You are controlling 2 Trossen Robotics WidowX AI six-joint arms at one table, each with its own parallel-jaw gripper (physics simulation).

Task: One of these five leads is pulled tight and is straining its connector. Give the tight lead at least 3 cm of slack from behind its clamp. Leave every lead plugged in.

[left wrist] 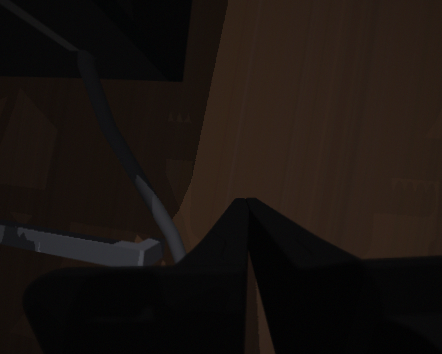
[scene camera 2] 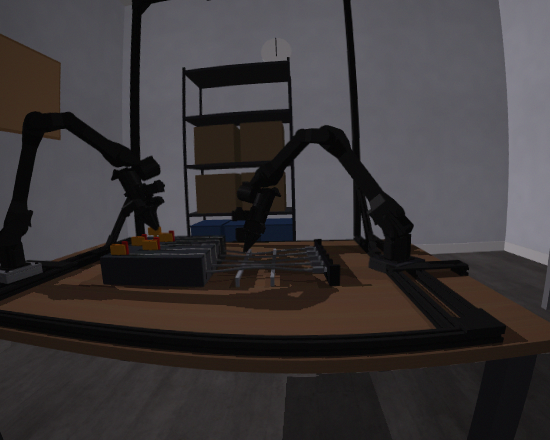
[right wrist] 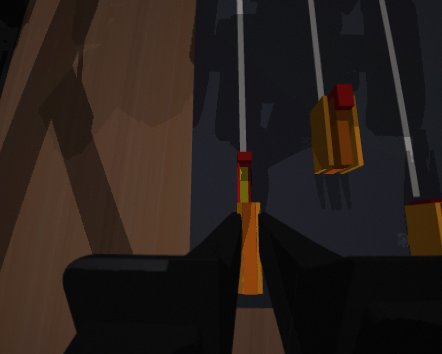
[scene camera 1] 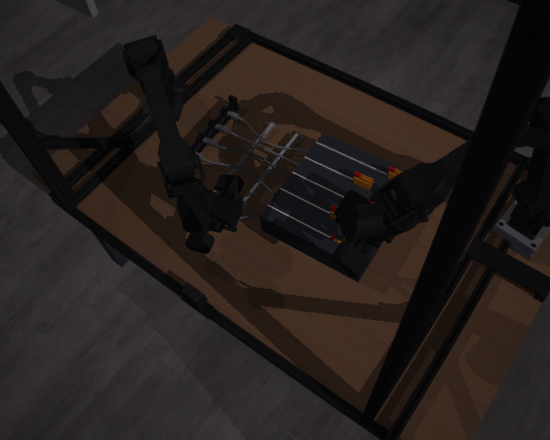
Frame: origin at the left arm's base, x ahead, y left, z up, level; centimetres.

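Seen in the pictures: left gripper, fingertip midpoint: [left wrist: 244, 208] [scene camera 1: 235, 230]; right gripper, fingertip midpoint: [scene camera 2: 158, 229] [right wrist: 248, 221] [scene camera 1: 348, 240]; left arm's base, origin of the base link: [scene camera 2: 397, 258]; right arm's base, origin of the base link: [scene camera 2: 13, 266] [scene camera 1: 526, 222].
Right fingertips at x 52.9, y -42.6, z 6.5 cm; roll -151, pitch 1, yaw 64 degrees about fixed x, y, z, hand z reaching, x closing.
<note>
Offsets run from my right fingertips to a thing's middle. "spot": to the spot under its first point.
My right gripper [right wrist: 248, 221] [scene camera 2: 157, 229] is shut on the orange clamp lever {spot: dy -0.9, dx +1.9, dz +0.8 cm} [right wrist: 250, 270] of the frontmost lead, by the box's edge. Red and yellow parts show in front of that lever. My left gripper [left wrist: 244, 208] [scene camera 2: 246, 249] is shut and empty, low beside the box. A grey lead {spot: dy +8.6, dx -22.1, dz -7.2 cm} [left wrist: 117, 145] leaves the box {dy +12.8, dx -2.5, dz -5.9 cm} [left wrist: 150, 35] [scene camera 1: 280, 230] [scene camera 2: 152, 271] in a curve and passes behind the left finger. Other leads run to plugs [scene camera 1: 209, 142] [scene camera 2: 317, 270] at a black rail {spot: dy +41.6, dx -32.7, dz -5.1 cm} [scene camera 1: 233, 102] [scene camera 2: 334, 274]. The left arm hides part of them in scene camera 1. I cannot tell which lead is tight.
Other orange clamps [scene camera 1: 363, 181] [right wrist: 336, 137] [scene camera 2: 119, 248] stand on the box, one close to the right gripper. Two pale bars [scene camera 1: 295, 137] {dy +36.7, dx -21.7, dz -8.2 cm} [scene camera 2: 273, 277] [left wrist: 90, 250] cross under the leads between box and rail. A black frame [scene camera 2: 250, 342] edges the table.
</note>
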